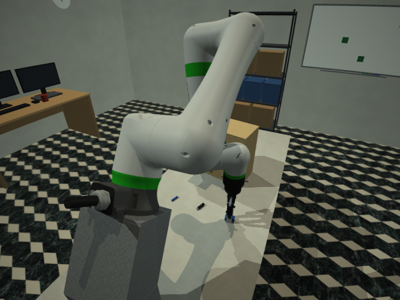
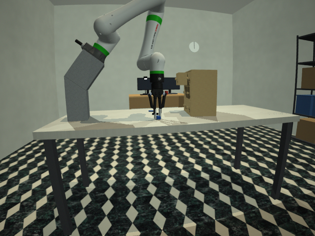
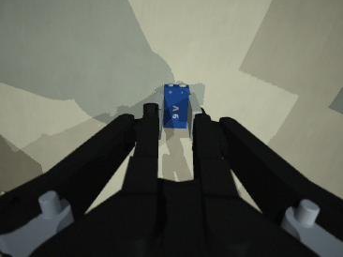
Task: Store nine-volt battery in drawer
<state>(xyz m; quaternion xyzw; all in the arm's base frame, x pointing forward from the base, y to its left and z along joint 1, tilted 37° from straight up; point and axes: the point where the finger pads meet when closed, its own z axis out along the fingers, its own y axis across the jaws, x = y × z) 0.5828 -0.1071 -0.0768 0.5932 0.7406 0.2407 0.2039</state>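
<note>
The blue cylinder lies 320 mm to the left of my hand, 30 mm below it and 30 mm behind it. The rest, counted from my hand: black cylinder (170 mm to the left, 30 mm below, 10 mm behind); blue nine-volt battery (20 mm below, 10 mm to the left).
</note>
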